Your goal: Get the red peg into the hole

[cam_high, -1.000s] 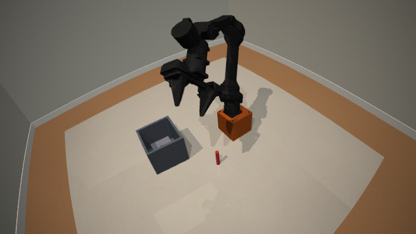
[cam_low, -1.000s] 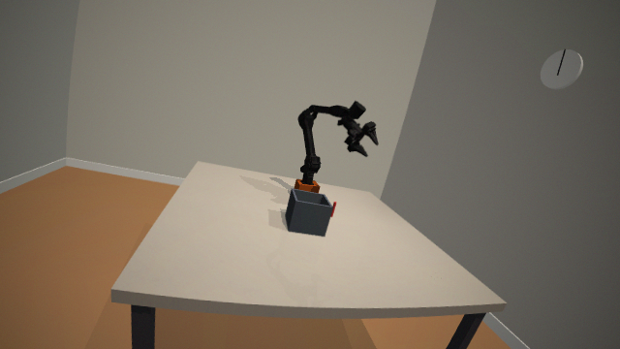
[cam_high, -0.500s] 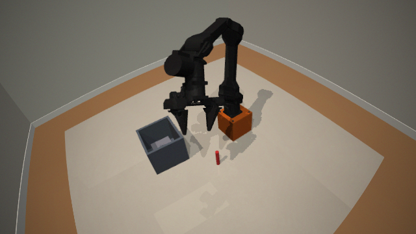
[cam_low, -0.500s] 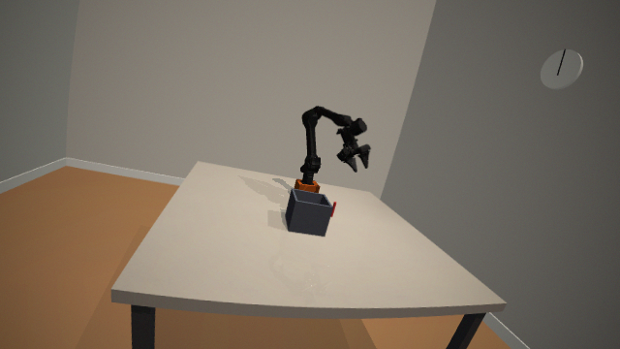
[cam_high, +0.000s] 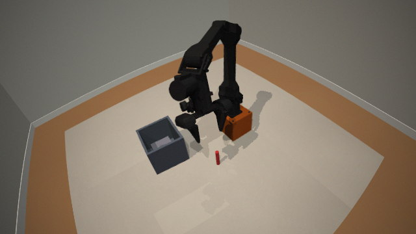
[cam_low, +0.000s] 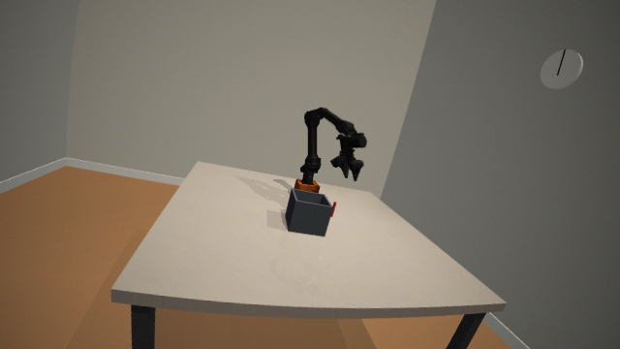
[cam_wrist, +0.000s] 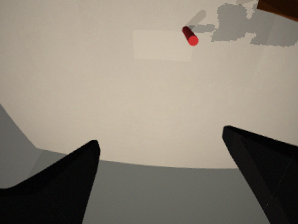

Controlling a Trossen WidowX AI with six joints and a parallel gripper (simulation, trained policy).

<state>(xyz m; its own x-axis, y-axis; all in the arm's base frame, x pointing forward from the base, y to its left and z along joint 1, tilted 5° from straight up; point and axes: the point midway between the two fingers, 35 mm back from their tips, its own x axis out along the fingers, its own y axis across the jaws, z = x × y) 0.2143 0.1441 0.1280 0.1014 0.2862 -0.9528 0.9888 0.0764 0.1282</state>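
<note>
The red peg is 18 cm below my gripper tip, 4 cm behind it and 3 cm to the right of it. The rest, counted from my gripper tip: pale plate (21 cm to the right, 17 cm below, 12 cm ahead).
</note>
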